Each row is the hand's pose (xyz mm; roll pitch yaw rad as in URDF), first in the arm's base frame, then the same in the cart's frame.
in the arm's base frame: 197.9 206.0 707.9 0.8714 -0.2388 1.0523
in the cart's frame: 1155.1 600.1 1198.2 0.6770 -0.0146 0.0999
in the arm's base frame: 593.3 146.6 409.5 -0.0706 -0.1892 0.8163
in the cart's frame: 1270.7 181.1 953.3 -0.3117 -0.0162 -0.1360
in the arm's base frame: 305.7 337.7 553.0 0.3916 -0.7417 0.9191
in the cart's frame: 1289.9 548.8 1018.9 0.1333 -0.5305 0.0968
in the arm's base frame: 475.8 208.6 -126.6 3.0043 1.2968 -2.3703
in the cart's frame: 1145.1 198.6 415.7 -2.7373 1.0734 -2.8409
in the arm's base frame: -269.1 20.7 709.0 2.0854 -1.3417 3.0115
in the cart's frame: 743.1 886.5 1224.1 2.8091 -1.1429 1.3431
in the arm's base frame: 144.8 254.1 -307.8 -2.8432 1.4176 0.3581
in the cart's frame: 957.6 457.1 209.6 2.2116 1.2603 -1.8250
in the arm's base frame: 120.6 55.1 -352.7 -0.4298 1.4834 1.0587
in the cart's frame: 775.7 362.3 221.9 -2.6133 1.3342 -2.0935
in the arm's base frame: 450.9 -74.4 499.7 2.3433 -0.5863 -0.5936
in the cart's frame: 1031.8 200.2 1094.0 2.0540 -0.7801 -1.3866
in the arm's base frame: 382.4 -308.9 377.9 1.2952 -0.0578 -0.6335
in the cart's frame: 780.9 107.1 1040.2 1.0919 -0.2752 -1.5767
